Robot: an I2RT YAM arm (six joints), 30 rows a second.
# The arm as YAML. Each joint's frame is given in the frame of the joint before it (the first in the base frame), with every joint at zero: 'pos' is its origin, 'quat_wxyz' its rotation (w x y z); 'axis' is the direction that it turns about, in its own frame. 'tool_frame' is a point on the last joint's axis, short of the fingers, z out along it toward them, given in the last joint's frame.
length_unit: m
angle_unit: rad
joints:
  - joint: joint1
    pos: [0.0, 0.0, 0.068]
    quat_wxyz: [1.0, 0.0, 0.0, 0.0]
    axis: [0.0, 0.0, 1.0]
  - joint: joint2
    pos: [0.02, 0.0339, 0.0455]
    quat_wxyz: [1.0, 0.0, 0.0, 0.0]
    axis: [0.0, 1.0, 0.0]
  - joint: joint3
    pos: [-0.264, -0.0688, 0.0]
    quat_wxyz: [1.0, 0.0, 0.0, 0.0]
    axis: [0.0, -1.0, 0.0]
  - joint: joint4
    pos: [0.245, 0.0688, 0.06]
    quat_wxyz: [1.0, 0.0, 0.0, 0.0]
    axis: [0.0, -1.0, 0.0]
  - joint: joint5
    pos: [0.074, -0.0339, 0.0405]
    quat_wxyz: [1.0, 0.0, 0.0, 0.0]
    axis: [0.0, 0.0, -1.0]
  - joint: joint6
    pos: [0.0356, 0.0, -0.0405]
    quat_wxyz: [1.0, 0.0, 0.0, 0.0]
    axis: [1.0, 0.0, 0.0]
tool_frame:
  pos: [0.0, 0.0, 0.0]
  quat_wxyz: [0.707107, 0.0, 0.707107, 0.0]
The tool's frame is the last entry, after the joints.
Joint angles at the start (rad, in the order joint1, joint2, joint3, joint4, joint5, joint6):
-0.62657 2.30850 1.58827 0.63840 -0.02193 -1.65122
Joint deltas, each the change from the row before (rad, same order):
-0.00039 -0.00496 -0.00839 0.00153 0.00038 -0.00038
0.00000 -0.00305 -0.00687 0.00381 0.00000 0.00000
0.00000 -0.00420 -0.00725 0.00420 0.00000 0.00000
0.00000 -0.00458 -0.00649 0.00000 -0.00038 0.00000
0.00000 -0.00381 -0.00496 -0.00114 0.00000 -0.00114
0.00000 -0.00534 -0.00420 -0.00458 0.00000 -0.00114
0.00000 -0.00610 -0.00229 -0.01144 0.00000 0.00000
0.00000 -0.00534 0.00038 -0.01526 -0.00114 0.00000
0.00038 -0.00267 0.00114 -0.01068 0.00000 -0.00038
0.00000 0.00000 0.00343 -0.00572 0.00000 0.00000
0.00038 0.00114 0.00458 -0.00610 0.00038 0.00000
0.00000 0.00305 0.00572 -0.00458 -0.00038 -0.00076
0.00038 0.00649 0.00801 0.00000 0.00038 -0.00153
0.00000 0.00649 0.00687 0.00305 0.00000 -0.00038
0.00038 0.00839 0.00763 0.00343 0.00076 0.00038
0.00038 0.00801 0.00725 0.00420 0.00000 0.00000
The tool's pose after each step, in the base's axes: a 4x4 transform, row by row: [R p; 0 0 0 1], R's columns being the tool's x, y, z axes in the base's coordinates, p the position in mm. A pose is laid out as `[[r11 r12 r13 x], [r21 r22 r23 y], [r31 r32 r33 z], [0 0 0 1]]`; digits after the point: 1 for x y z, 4 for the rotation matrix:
[[-0.5618 -0.1134 0.8194 428.9], [-0.8235 -0.0175 -0.5670 -309.8], [0.0786 -0.9934 -0.0836 183.3], [0 0 0 1]]
[[-0.5618 -0.1135 0.8194 428.1], [-0.8235 -0.0175 -0.5670 -309.2], [0.0786 -0.9934 -0.0836 183.0], [0 0 0 1]]
[[-0.5619 -0.1125 0.8195 427.1], [-0.8234 -0.0181 -0.5671 -308.5], [0.0787 -0.9935 -0.0825 183.2], [0 0 0 1]]
[[-0.5615 -0.1140 0.8196 426.2], [-0.8238 -0.0170 -0.5667 -307.8], [0.0786 -0.9933 -0.0844 183.4], [0 0 0 1]]
[[-0.5612 -0.1165 0.8194 425.5], [-0.8238 -0.0166 -0.5666 -307.3], [0.0796 -0.9930 -0.0867 183.5], [0 0 0 1]]
[[-0.5608 -0.1199 0.8192 424.7], [-0.8240 -0.0156 -0.5664 -306.7], [0.0807 -0.9927 -0.0901 184.3], [0 0 0 1]]
[[-0.5603 -0.1261 0.8186 424.0], [-0.8243 -0.0111 -0.5660 -306.2], [0.0805 -0.9920 -0.0977 185.4], [0 0 0 1]]
[[-0.5588 -0.1336 0.8185 423.6], [-0.8254 -0.0056 -0.5645 -305.9], [0.0800 -0.9910 -0.1072 186.5], [0 0 0 1]]
[[-0.5580 -0.1394 0.8181 423.6], [-0.8260 -0.0020 -0.5637 -305.6], [0.0802 -0.9902 -0.1140 187.1], [0 0 0 1]]
[[-0.5578 -0.1412 0.8179 423.9], [-0.8261 -0.0007 -0.5636 -305.8], [0.0801 -0.9900 -0.1163 187.6], [0 0 0 1]]
[[-0.5577 -0.1434 0.8176 424.5], [-0.8262 0.0008 -0.5634 -306.0], [0.0801 -0.9897 -0.1189 187.9], [0 0 0 1]]
[[-0.5571 -0.1453 0.8176 425.2], [-0.8265 0.0013 -0.5629 -306.5], [0.0807 -0.9894 -0.1208 187.8], [0 0 0 1]]
[[-0.5570 -0.1449 0.8178 426.5], [-0.8264 -0.0009 -0.5630 -307.3], [0.0823 -0.9894 -0.1193 187.2], [0 0 0 1]]
[[-0.5572 -0.1424 0.8181 427.7], [-0.8263 -0.0032 -0.5633 -308.1], [0.0828 -0.9898 -0.1159 186.5], [0 0 0 1]]
[[-0.5577 -0.1401 0.8181 429.1], [-0.8259 -0.0044 -0.5638 -308.9], [0.0826 -0.9901 -0.1132 185.2], [0 0 0 1]]
[[-0.5576 -0.1373 0.8187 430.4], [-0.8260 -0.0065 -0.5637 -309.6], [0.0827 -0.9905 -0.1098 184.0], [0 0 0 1]]

